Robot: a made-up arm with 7 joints. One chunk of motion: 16 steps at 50 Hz.
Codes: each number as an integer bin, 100 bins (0 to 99) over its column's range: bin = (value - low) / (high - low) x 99, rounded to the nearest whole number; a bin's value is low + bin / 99 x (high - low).
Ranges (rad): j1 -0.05..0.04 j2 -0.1..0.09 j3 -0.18..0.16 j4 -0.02..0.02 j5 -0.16..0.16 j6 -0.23..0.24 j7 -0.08..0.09
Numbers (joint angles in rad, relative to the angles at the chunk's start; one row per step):
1: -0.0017 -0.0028 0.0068 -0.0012 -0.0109 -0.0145 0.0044
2: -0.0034 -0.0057 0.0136 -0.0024 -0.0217 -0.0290 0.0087
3: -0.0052 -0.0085 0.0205 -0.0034 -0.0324 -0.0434 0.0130
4: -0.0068 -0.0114 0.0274 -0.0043 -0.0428 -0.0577 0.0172
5: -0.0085 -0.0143 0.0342 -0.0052 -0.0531 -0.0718 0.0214
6: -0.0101 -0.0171 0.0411 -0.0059 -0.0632 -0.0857 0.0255
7: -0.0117 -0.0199 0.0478 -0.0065 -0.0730 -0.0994 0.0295
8: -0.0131 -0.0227 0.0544 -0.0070 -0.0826 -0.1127 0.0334
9: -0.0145 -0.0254 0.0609 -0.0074 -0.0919 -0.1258 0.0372
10: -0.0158 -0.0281 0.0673 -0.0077 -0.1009 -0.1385 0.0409
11: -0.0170 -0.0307 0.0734 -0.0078 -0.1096 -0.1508 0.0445
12: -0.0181 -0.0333 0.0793 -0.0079 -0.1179 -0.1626 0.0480
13: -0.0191 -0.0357 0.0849 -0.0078 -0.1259 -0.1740 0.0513
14: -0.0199 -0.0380 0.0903 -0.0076 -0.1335 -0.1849 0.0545
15: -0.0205 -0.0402 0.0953 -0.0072 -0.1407 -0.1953 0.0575
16: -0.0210 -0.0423 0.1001 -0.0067 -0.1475 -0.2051 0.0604
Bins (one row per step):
1: 53 51 54 47 46 45 49
2: 51 49 56 44 43 42 52
3: 49 48 58 41 39 39 54
4: 48 46 60 39 36 36 57
5: 46 45 62 37 33 33 59
6: 44 43 64 35 30 30 61
7: 42 42 66 33 27 28 64
8: 41 40 68 32 24 25 66
9: 39 39 70 31 21 22 68
10: 38 37 72 30 18 19 70
11: 36 36 74 30 16 17 73
12: 35 35 76 30 13 14 75
13: 34 34 77 30 11 12 76
14: 33 32 79 31 8 9 78
15: 32 31 80 32 6 7 80
16: 32 30 82 33 4 5 82

